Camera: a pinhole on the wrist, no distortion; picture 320 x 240 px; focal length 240.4 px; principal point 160.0 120.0 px. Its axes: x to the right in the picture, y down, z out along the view. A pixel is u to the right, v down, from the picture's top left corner.
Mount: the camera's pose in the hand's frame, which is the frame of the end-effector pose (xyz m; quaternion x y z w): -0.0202 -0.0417 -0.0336 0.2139 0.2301 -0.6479 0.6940
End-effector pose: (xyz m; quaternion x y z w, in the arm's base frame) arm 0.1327 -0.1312 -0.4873 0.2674 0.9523 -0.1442 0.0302
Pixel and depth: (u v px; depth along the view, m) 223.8 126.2 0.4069
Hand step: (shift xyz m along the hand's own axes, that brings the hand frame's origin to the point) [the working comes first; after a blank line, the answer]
In the camera's frame: 0.1080 0.0105 0.4069

0.0133 -0.3695 0.2286
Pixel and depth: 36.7 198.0 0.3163
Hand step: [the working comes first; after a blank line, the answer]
In the camera's frame: -0.1622 0.1026 0.3163

0.0867 -0.0929 0.3169
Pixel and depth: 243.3 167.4 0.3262
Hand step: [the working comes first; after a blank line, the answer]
In the camera's frame: 0.1130 0.0643 0.3262

0.0639 -0.3219 0.1607
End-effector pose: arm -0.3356 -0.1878 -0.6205 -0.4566 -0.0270 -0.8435 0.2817
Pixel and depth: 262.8 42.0 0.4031
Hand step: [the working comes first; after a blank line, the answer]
In the camera's frame: 0.1724 -0.1308 0.4031

-0.1242 -0.4286 0.1873
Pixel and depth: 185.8 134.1 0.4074
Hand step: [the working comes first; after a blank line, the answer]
In the camera's frame: 0.0437 0.0239 0.4074

0.0232 -0.3175 0.2673
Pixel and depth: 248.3 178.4 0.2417
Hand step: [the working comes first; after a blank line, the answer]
In the camera's frame: 0.0888 0.0587 0.2417

0.0534 -0.2525 0.1074
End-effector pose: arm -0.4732 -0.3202 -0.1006 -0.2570 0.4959 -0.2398 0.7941
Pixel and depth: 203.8 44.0 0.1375
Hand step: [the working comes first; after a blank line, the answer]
In the camera's frame: 0.0251 -0.0435 0.1375

-0.0564 -0.1466 0.0619
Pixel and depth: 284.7 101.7 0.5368
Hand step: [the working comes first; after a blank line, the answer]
In the camera's frame: 0.2784 -0.0409 0.5368

-0.0231 -0.5869 0.2312
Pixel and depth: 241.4 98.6 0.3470
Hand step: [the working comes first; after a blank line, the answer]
In the camera's frame: 0.1175 -0.0309 0.3470

-0.0299 -0.3444 0.1749
